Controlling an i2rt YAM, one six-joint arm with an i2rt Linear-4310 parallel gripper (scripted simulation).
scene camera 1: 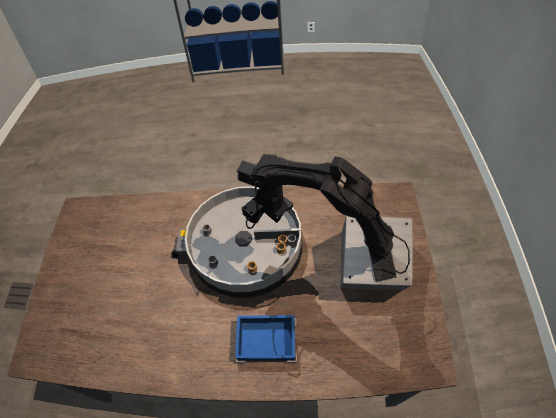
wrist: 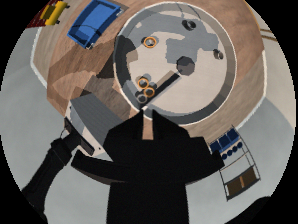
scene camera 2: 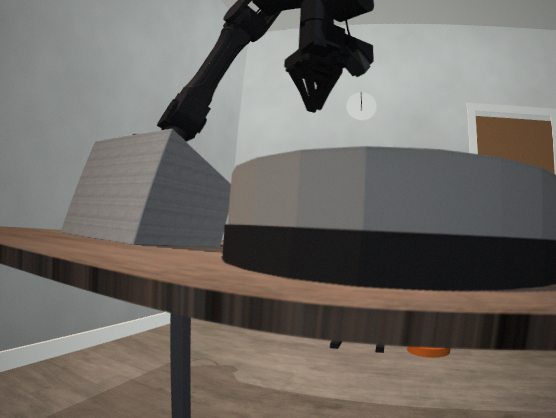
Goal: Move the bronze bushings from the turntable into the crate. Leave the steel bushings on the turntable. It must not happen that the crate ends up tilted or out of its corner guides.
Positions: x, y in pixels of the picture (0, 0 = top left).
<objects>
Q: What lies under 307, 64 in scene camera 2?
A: My gripper.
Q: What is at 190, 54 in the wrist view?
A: A grey turntable.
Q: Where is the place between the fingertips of my gripper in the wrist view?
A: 147, 112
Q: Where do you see a grey turntable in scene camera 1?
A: At 234, 245
</objects>
